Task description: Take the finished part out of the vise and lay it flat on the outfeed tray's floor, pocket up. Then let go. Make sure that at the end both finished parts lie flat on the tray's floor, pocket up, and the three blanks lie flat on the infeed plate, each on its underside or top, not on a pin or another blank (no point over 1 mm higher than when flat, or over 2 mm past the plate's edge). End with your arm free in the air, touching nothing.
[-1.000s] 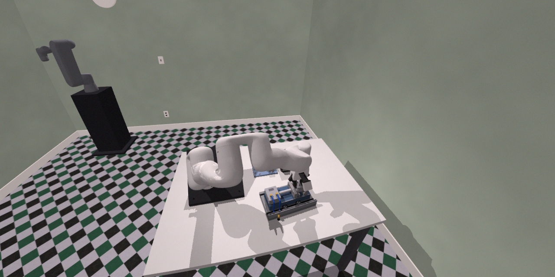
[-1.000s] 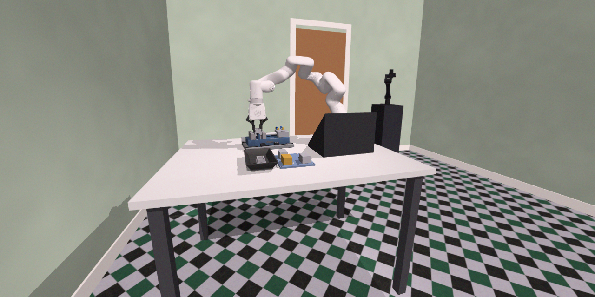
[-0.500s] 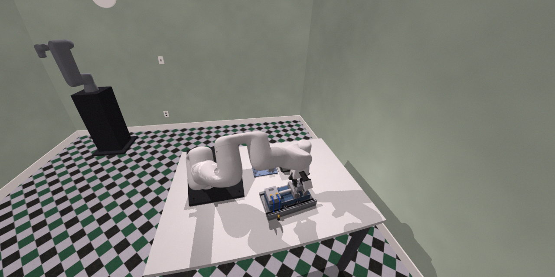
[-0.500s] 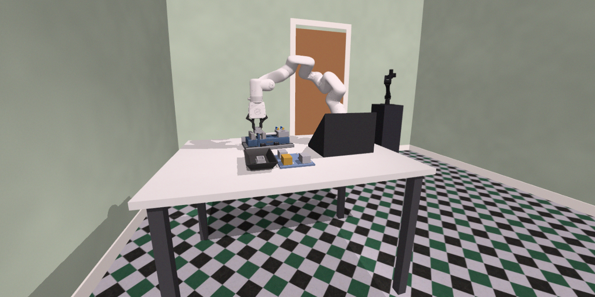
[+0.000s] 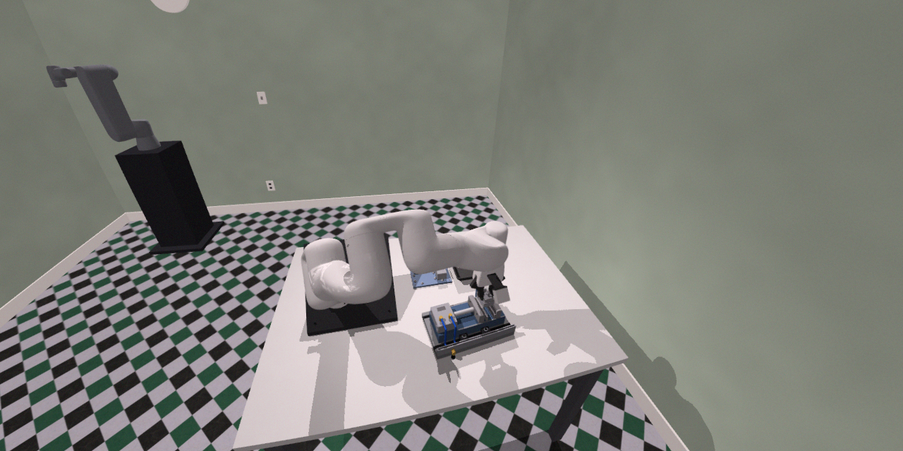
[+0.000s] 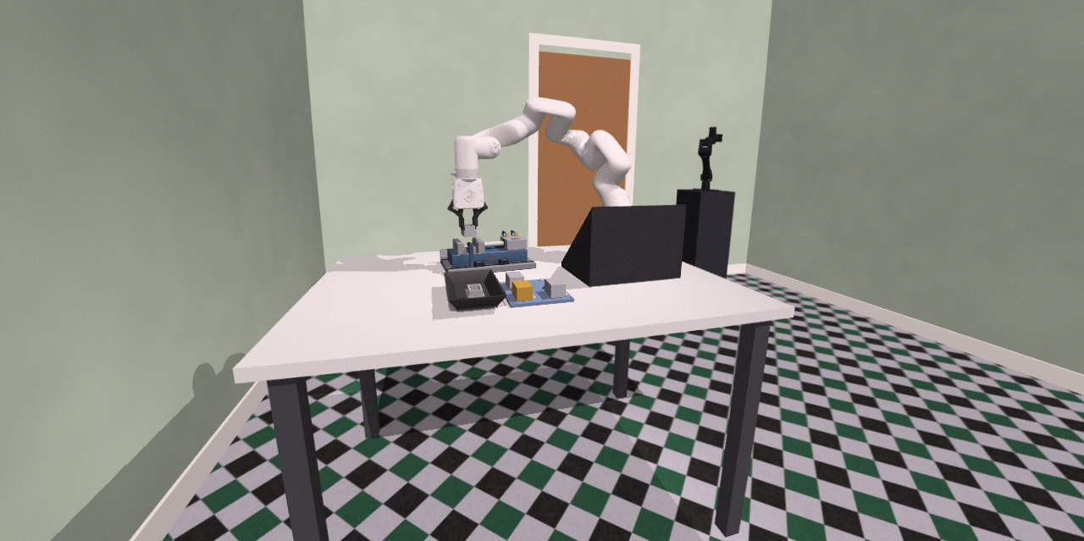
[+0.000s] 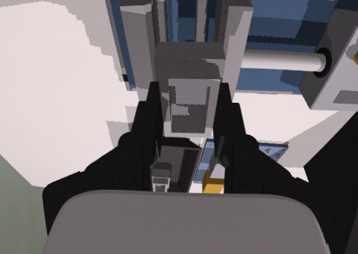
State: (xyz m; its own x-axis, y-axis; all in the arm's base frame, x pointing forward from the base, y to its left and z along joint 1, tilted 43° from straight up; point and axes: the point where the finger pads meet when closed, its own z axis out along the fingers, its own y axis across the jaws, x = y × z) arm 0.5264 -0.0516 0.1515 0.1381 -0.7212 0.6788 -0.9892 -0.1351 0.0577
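My hand is 80 mm past the screw rod, 10 mm to the left of it and 80 mm above it. From my hand the other things lie so: yellow block 110 mm behind, 360 mm to the left, 130 mm below; then blue plate 160 mm behind, 310 mm to the left, 150 mm below; then vise 60 mm behind, 10 mm to the right, 120 mm below.
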